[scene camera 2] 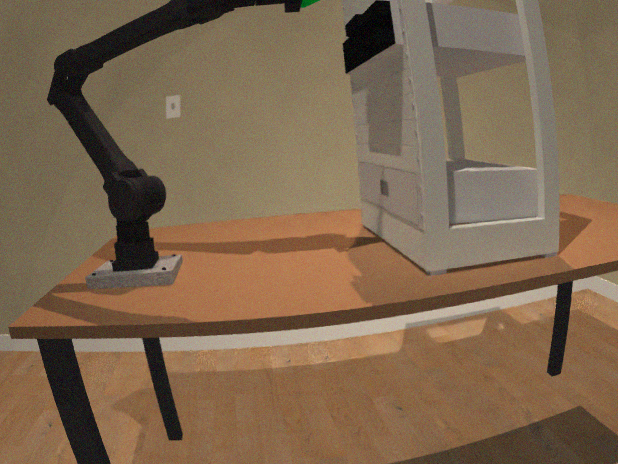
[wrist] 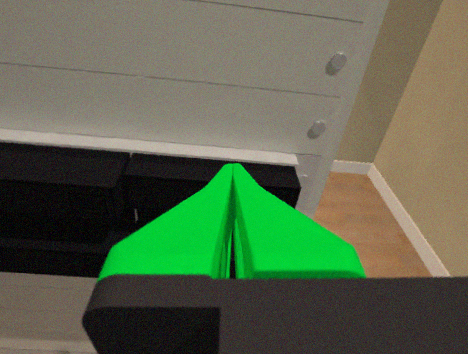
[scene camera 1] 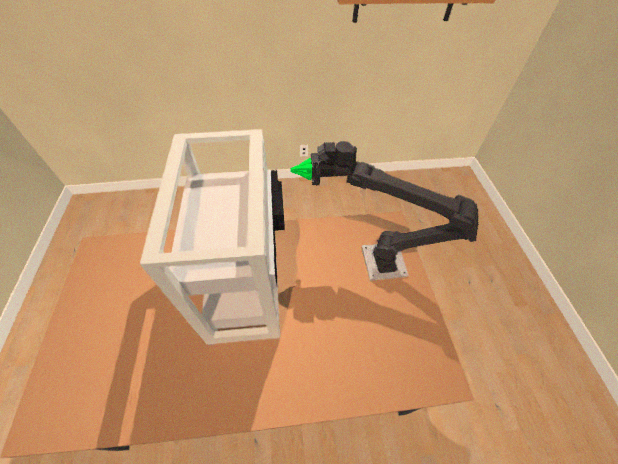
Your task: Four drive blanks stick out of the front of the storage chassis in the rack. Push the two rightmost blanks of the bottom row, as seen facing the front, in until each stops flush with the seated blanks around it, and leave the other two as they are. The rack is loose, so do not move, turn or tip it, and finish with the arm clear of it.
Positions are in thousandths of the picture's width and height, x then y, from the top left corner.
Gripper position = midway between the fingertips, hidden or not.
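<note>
White rack (scene camera 2: 663, 415), also in the wrist view (wrist: 253, 335) and in scene camera 1 (scene camera 1: 363, 533). My gripper (wrist: 497, 499), visible.
</note>
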